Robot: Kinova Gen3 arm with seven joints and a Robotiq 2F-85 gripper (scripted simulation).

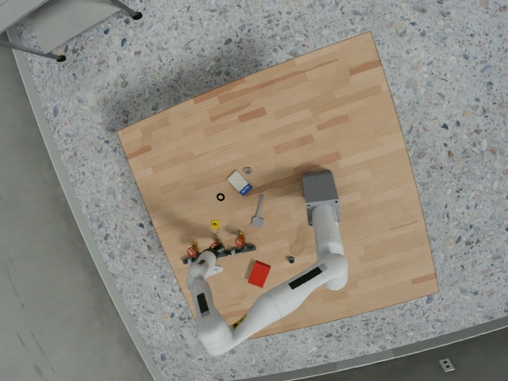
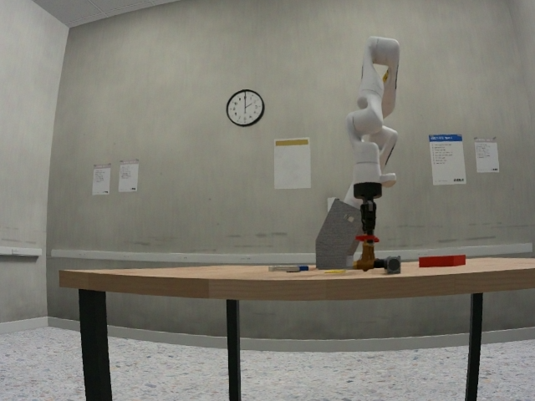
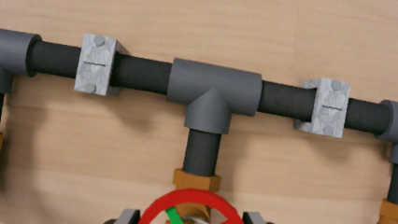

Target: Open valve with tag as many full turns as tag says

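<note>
Now: the yellow tag 10 mm behind my hand, 90 mm to the right of it and 80 mm below it. The rest, counted from my hand: red block (160 mm behind, 200 mm to the left, 70 mm below); grey scraper (230 mm behind, 100 mm to the right, 80 mm below); blue box (170 mm behind, 270 mm to the right, 70 mm below).
</note>
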